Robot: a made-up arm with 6 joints.
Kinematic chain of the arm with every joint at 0, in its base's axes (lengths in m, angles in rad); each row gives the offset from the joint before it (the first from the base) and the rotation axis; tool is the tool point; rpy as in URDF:
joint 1: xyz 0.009 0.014 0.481 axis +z
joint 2: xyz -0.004 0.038 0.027 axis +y
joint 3: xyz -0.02 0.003 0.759 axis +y
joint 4: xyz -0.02 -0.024 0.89 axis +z
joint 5: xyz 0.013 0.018 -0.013 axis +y
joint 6: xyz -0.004 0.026 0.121 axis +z
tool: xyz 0 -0.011 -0.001 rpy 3.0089 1.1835 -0.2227
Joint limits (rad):
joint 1: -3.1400..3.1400
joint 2: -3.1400..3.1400
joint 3: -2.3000..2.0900
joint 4: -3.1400..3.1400
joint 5: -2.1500..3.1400
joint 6: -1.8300..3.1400
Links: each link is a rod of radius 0.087 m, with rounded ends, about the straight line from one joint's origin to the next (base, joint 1, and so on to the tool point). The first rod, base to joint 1, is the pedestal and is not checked.
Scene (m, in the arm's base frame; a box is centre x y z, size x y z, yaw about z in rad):
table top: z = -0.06
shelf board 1: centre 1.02 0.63 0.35 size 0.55 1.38 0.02 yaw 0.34
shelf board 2: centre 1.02 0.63 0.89 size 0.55 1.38 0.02 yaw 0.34
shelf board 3: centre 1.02 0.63 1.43 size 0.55 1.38 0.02 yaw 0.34
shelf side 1: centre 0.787 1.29 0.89 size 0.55 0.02 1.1 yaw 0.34
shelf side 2: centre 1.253 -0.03 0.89 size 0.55 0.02 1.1 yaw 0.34
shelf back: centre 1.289 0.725 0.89 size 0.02 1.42 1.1 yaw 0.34
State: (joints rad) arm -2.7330 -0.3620 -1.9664 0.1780 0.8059 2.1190
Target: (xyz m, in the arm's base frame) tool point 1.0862 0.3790 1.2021
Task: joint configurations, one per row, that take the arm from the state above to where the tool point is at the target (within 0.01 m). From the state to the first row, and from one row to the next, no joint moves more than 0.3 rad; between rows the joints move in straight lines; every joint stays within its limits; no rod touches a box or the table.
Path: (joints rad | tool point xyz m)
1: -2.6964 -0.2909 -2.0498 0.4600 0.9854 2.1260 | 0.9223 0.3244 0.6203
2: -2.6599 -0.2197 -2.1332 0.7419 1.1650 2.1330 | 0.8429 0.2937 0.6238
3: -2.6233 -0.1486 -2.2166 1.0239 1.3445 2.1400 | 0.7546 0.2608 0.6183
4: -2.5868 -0.0775 -2.3000 1.3058 1.5240 2.1470 | 0.6583 0.2299 0.6066
5: -2.6115 0.0709 -2.2616 1.0221 1.3685 2.1384 | 0.6940 0.2354 0.7509
6: -2.6362 0.2193 -2.2232 0.7384 1.2129 2.1298 | 0.6935 0.2333 0.9064
7: -2.6610 0.3678 -2.1847 0.4546 1.0573 2.1213 | 0.6552 0.2218 1.0607
8: -2.6857 0.5162 -2.1463 0.1709 0.9017 2.1127 | 0.5824 0.2008 1.2021
9: -2.7049 0.2766 -1.9287 0.1633 0.8697 2.1146 | 0.7416 0.2637 1.2448
10: -2.7241 0.0369 -1.7111 0.1558 0.8376 2.1166 | 0.9128 0.3246 1.2452
11: -2.7432 -0.2027 -1.4935 0.1482 0.8056 2.1185 | 1.0862 0.3790 1.2021

